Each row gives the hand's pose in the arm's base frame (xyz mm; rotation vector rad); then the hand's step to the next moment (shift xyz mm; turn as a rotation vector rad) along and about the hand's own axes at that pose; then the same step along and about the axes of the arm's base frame.
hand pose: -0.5 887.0 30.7 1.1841 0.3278 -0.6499
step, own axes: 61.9 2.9 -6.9 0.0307 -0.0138 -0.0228
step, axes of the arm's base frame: 50.4 -11.2 -34.9 0.0173 0.0090 -0.0357
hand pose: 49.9 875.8 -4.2 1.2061 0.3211 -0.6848
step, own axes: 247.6 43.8 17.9 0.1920 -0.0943 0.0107
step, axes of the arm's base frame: 213.7 -85.8 -102.5 0.0842 -0.0879 -0.1762
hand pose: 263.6 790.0 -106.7 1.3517 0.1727 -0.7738
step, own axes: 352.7 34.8 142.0 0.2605 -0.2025 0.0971
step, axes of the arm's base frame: 238.6 -270.4 -125.4 0.0444 -0.1962 -0.2790
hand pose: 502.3 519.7 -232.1 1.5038 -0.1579 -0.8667
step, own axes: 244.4 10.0 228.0 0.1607 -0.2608 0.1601
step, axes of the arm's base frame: 40.3 -325.5 -65.0 -0.0860 -0.1790 -0.2829
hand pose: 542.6 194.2 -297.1 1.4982 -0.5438 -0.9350
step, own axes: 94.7 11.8 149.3 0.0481 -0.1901 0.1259
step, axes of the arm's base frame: -64.7 -164.9 -3.4 -0.1091 -0.0813 -0.1892
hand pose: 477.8 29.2 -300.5 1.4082 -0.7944 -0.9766
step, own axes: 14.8 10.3 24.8 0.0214 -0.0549 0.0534
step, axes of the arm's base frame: -15.5 -24.7 9.6 -0.0438 -0.0375 -0.0548
